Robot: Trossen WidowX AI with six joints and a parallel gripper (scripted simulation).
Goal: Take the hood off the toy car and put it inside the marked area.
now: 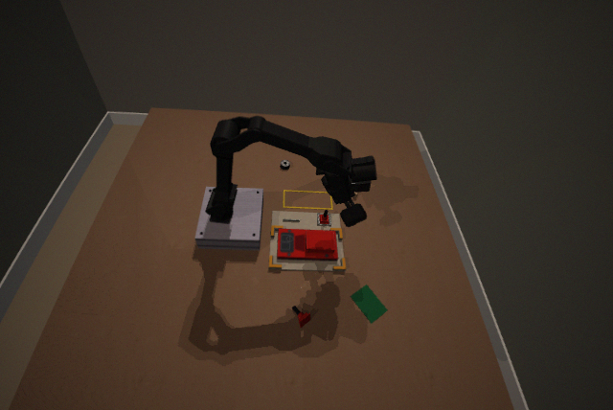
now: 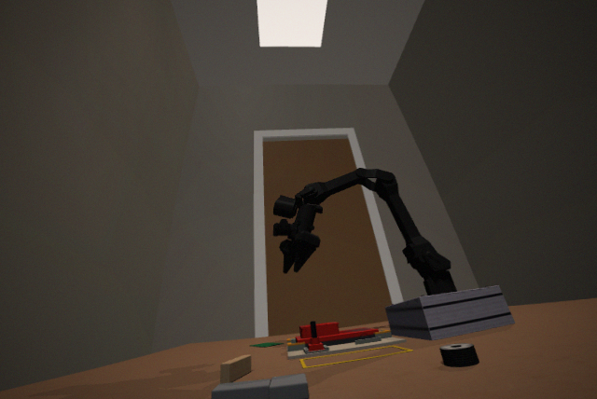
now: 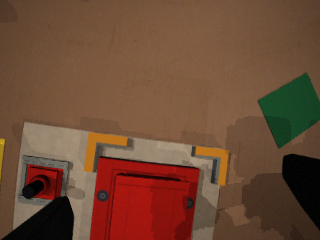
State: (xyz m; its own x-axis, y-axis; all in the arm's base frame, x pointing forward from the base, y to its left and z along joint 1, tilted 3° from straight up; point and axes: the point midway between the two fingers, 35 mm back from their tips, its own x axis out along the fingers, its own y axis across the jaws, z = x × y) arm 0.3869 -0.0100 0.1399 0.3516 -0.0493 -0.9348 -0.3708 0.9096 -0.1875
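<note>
Now: the red hood 60 mm behind my gripper tip, 20 mm to the right of it and 140 mm below it. Round my gripper tip: wooden block: 80 mm ahead, 250 mm to the left, 170 mm below; green card: 100 mm ahead, 200 mm to the right, 180 mm below; grey piece: 20 mm ahead, 370 mm to the left, 180 mm below.
</note>
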